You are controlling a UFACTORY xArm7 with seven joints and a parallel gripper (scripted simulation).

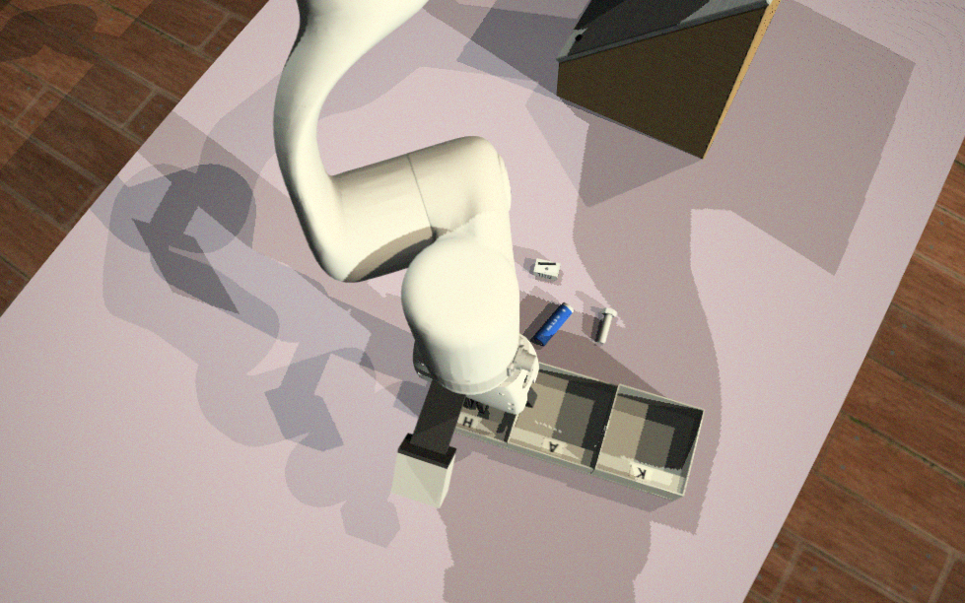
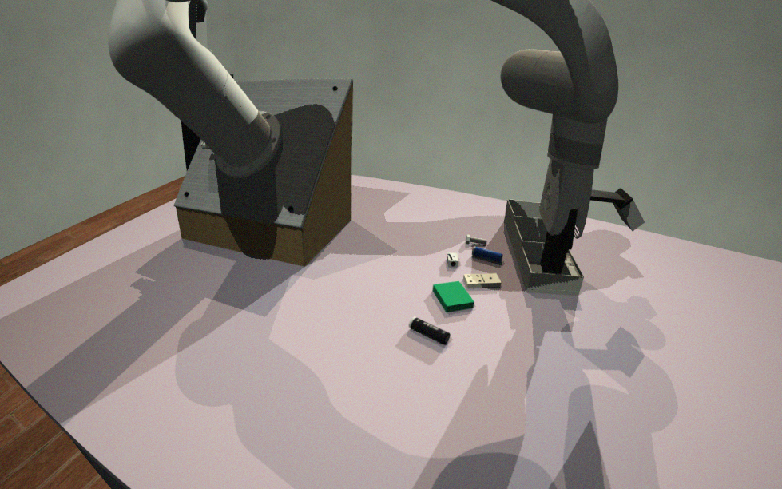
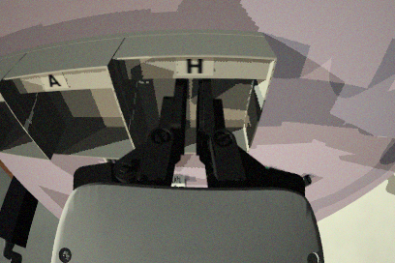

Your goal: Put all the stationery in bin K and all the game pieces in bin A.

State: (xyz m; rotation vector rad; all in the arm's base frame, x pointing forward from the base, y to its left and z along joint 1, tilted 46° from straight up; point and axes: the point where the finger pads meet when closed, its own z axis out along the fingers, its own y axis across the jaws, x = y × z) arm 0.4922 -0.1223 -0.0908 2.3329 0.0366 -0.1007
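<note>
Now: the three-part bin row 10 mm behind my hand, 80 mm to the left of it and 10 mm below it. The rest, counted from my hand: domino 110 mm behind, 40 mm to the right, 30 mm below; then blue battery 100 mm behind, 40 mm to the left, 30 mm below; then bolt 130 mm behind, 80 mm to the left, 30 mm below.
</note>
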